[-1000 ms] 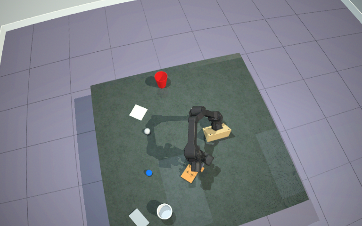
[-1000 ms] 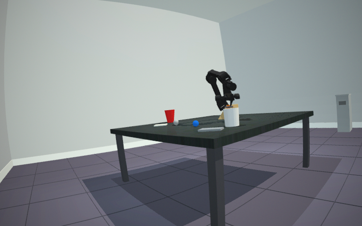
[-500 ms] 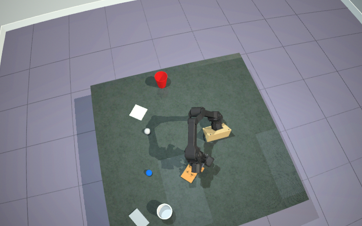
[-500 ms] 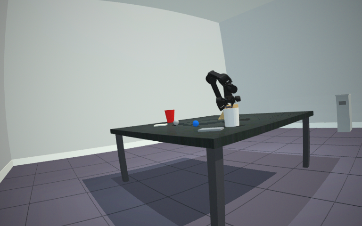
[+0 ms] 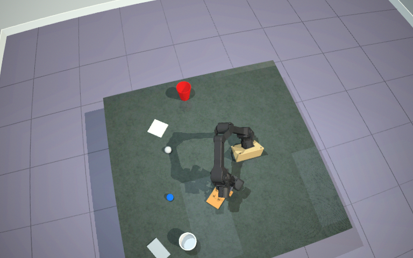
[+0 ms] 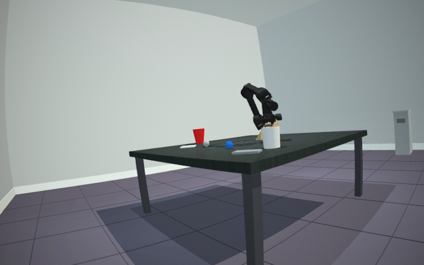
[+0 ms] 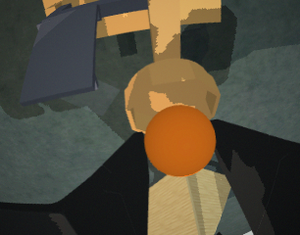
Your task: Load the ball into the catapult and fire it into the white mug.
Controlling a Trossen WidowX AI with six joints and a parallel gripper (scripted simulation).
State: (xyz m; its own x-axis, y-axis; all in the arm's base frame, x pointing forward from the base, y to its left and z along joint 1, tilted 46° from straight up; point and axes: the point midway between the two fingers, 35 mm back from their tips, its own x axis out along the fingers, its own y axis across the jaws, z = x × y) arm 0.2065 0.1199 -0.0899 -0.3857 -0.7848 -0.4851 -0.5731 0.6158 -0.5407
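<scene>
Now: the orange ball 1 cm above my gripper tip. From my gripper tip the other things lie so: blue ball: 35 cm ahead, 3 cm to the right, 5 cm below; then wooden catapult: 4 cm ahead, 5 cm to the left, 2 cm below; then grey ball: 27 cm ahead, 32 cm to the right, 5 cm below.
</scene>
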